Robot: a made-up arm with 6 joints. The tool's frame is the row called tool. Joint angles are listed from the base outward. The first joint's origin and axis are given. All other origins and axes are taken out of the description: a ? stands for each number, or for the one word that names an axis. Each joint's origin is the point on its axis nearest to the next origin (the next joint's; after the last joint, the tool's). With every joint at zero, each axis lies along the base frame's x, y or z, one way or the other. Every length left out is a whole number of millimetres.
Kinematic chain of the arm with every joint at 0, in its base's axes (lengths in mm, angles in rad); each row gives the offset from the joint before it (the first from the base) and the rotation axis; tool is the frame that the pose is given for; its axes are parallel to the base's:
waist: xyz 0 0 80 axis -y
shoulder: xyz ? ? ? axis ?
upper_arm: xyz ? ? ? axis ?
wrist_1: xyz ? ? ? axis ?
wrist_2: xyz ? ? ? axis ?
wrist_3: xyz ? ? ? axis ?
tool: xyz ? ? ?
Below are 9 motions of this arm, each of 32 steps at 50 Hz.
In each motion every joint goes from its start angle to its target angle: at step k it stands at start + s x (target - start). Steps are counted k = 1, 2, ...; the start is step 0. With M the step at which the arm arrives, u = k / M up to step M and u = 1 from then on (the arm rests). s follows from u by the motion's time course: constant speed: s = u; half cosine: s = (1 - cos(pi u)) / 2; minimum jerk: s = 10 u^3 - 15 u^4 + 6 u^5.
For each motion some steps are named. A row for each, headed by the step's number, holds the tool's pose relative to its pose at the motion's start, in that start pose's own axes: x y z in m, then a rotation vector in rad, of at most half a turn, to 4 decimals.
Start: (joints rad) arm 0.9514 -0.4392 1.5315 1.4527 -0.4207 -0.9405
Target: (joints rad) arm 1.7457 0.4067 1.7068 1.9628 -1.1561 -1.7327
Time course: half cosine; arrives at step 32
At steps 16, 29, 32:
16: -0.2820 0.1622 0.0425 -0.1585 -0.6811 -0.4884
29: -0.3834 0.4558 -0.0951 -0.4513 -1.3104 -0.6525
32: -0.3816 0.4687 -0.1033 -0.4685 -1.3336 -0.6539

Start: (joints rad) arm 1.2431 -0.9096 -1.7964 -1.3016 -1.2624 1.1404
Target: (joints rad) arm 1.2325 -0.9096 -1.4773 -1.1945 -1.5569 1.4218
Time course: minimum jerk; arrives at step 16
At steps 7, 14, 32:
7: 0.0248 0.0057 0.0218 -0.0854 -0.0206 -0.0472
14: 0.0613 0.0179 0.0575 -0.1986 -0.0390 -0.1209
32: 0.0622 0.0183 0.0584 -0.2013 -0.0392 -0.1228

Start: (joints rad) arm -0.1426 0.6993 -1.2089 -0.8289 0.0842 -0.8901
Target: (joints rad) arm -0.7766 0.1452 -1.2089 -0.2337 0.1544 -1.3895
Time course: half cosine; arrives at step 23
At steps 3, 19, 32:
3: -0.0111 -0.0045 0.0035 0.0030 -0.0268 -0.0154
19: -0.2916 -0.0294 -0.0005 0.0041 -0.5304 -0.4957
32: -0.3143 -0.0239 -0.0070 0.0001 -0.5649 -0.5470

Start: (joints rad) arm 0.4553 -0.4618 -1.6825 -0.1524 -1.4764 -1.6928
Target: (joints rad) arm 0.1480 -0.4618 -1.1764 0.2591 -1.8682 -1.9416
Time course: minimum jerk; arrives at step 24
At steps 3, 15, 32:
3: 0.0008 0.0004 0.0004 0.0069 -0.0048 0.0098
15: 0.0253 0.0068 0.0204 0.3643 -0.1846 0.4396
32: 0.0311 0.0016 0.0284 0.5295 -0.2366 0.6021

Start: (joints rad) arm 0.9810 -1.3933 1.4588 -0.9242 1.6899 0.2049
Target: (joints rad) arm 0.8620 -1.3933 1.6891 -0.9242 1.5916 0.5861
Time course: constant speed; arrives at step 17
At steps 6, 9, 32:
6: -0.0015 0.0148 0.0227 -0.1806 -0.0424 0.0152
9: -0.0028 0.0228 0.0327 -0.2714 -0.0648 0.0198
32: -0.0076 0.0451 0.0541 -0.5147 -0.1275 0.0218

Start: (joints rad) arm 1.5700 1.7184 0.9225 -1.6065 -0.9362 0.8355
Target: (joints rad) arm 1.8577 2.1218 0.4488 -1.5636 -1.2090 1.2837
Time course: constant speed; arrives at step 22
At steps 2, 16, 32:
2: -0.0122 0.0043 -0.0233 -0.0063 0.0695 -0.0293
16: -0.1353 0.0631 -0.1530 -0.0961 0.6352 -0.1142
32: -0.2053 0.0981 -0.1823 -0.1539 0.9049 -0.0796

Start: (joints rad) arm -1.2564 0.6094 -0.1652 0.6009 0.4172 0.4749
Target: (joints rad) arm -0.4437 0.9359 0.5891 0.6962 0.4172 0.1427
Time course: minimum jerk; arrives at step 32
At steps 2, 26, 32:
2: 0.0002 -0.0005 0.0002 -0.0003 -0.0024 -0.0022
26: -0.0117 -0.1584 0.0781 0.0495 -1.1428 -0.7493
32: -0.0146 -0.1638 0.0798 0.0610 -1.2070 -0.7760

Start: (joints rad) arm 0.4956 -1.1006 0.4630 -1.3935 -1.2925 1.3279
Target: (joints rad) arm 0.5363 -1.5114 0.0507 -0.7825 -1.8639 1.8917
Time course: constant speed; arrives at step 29
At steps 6, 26, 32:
6: -0.0350 -0.0807 -0.0199 -0.2064 0.1524 -0.2243
26: -0.2537 -0.2842 -0.0271 -0.6894 0.7973 -0.9347
32: -0.2967 -0.3004 -0.0220 -0.7252 0.9099 -1.0345

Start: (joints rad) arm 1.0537 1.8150 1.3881 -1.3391 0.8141 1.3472
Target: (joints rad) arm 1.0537 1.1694 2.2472 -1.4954 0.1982 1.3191
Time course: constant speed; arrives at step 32
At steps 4, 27, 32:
4: -0.0068 -0.0050 -0.0163 0.0481 -0.0369 0.0418
27: 0.0117 0.0095 -0.1144 0.4264 -0.2157 0.2968
32: 0.0243 0.0277 -0.1298 0.5258 -0.2447 0.3592

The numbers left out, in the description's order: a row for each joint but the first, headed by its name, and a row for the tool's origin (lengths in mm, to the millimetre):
shoulder: xyz -4 0 -220, axis +x
upper_arm: xyz 0 51 -1, axis -y
wrist_1: xyz -208 0 -72, axis -x
wrist_2: xyz 0 -66 -60, axis +z
wrist_3: xyz 286 -98 0, axis -x
tool: xyz 0 -95 102

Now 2 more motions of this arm.
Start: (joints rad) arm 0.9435 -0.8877 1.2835 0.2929 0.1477 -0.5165
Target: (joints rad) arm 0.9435 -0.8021 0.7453 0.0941 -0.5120 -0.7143
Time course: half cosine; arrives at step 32
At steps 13, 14, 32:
13: -0.0752 -0.0699 -0.0115 0.1574 0.0505 -0.2800
14: -0.0871 -0.0775 -0.0127 0.1754 0.0570 -0.3194
32: -0.2611 -0.1256 -0.0041 0.3253 0.1285 -0.8391

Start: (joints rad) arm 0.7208 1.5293 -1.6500 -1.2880 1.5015 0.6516
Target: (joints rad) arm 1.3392 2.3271 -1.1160 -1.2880 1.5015 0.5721
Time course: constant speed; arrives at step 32
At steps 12, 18, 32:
12: 0.0249 0.0316 0.0212 0.2561 0.0454 0.3453
18: 0.0387 0.0405 0.0321 0.4073 0.0682 0.4835
32: 0.0830 0.0460 0.0502 0.8042 0.1155 0.6966

